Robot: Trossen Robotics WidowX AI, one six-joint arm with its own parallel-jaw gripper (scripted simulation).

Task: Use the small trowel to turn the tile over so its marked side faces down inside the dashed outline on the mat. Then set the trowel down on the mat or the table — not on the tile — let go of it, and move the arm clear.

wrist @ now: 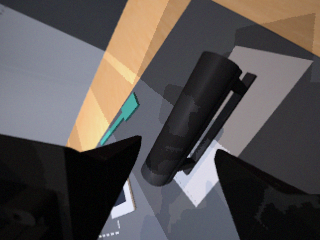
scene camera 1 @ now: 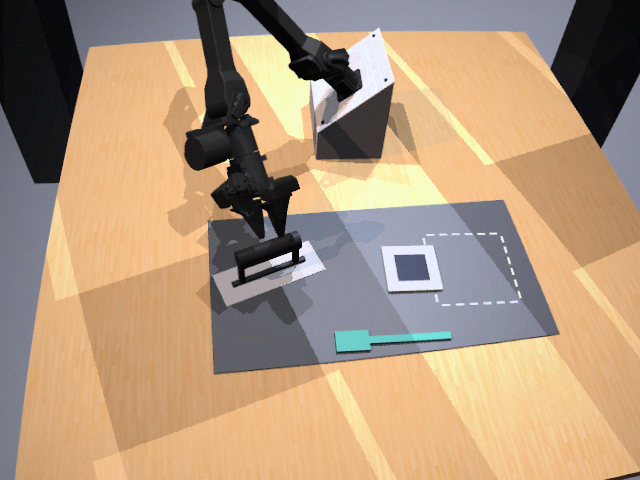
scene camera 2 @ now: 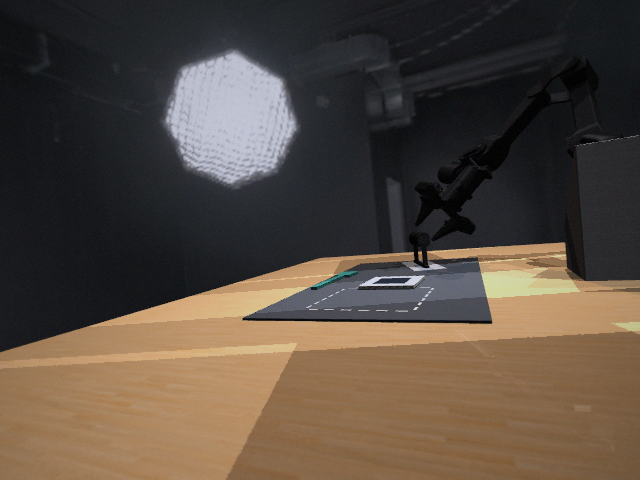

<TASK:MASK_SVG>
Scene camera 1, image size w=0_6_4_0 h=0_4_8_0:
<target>my gripper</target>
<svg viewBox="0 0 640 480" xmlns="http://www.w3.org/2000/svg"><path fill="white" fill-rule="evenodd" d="M229 160L230 167L226 168L228 179L210 193L220 209L229 208L232 205L233 208L230 211L240 214L259 239L265 238L264 209L279 238L283 237L290 196L292 196L291 192L300 189L297 178L292 175L273 179L273 176L268 177L263 161L267 160L266 156L260 156L259 151Z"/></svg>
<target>tile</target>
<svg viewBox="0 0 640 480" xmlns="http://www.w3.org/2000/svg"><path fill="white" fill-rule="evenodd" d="M433 245L382 247L389 293L442 290L443 284Z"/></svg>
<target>teal trowel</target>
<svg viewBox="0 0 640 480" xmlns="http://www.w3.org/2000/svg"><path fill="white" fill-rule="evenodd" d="M335 331L337 353L370 352L371 345L451 340L452 337L451 331L369 336L369 330Z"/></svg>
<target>trowel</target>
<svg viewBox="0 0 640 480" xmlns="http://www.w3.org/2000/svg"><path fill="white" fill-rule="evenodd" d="M325 267L309 241L302 243L298 231L284 234L281 238L276 237L234 252L237 267L212 277L226 306L230 306L323 271Z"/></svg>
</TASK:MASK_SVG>
